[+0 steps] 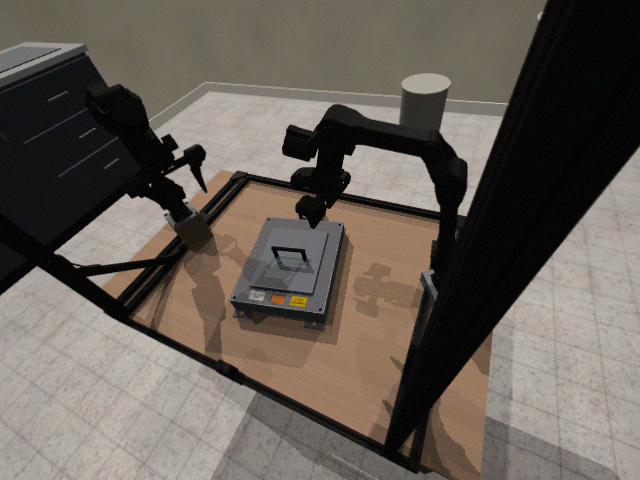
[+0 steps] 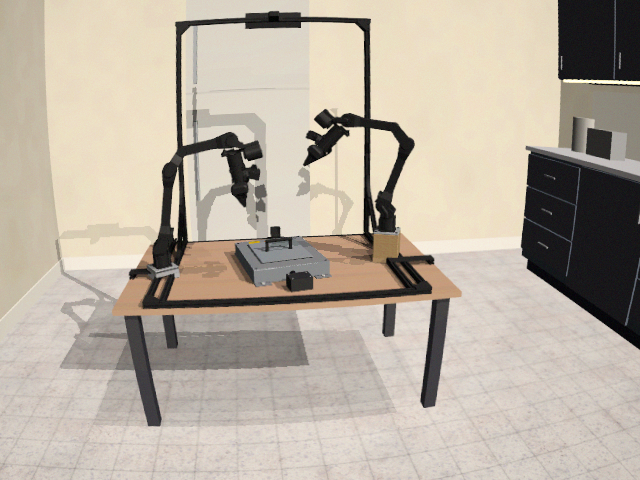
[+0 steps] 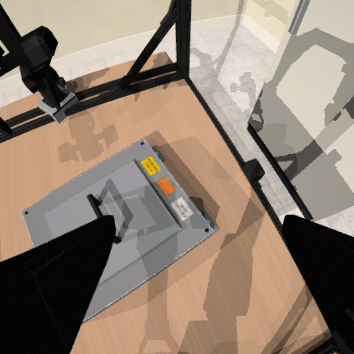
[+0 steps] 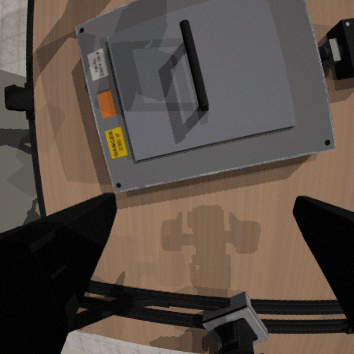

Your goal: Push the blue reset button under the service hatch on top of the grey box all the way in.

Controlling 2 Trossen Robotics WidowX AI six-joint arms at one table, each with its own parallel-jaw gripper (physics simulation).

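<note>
The grey box (image 1: 328, 258) (image 2: 289, 271) (image 3: 80, 186) (image 4: 225, 156) stands mid-table. Its service hatch (image 1: 305, 237) (image 3: 70, 215) (image 4: 245, 75) lies flat and closed on top, with a black handle (image 1: 289, 249) (image 3: 93, 206) (image 4: 194, 65) standing up. The blue button does not show; the hatch covers what lies under it. My left gripper (image 2: 306, 163) (image 3: 199, 223) is open and empty, high above the table and tilted towards the box. My right gripper (image 2: 243, 204) (image 4: 206, 203) is open and empty, pointing down above the table beside the box's long side.
White, orange (image 1: 277, 299) (image 4: 106, 104) and yellow labels lie along one short edge of the box top. A small black box (image 2: 299, 281) (image 4: 345, 50) stands close to the opposite edge. Black frame rails border the table (image 2: 206, 289), and a tall black gantry (image 2: 367, 129) rises behind.
</note>
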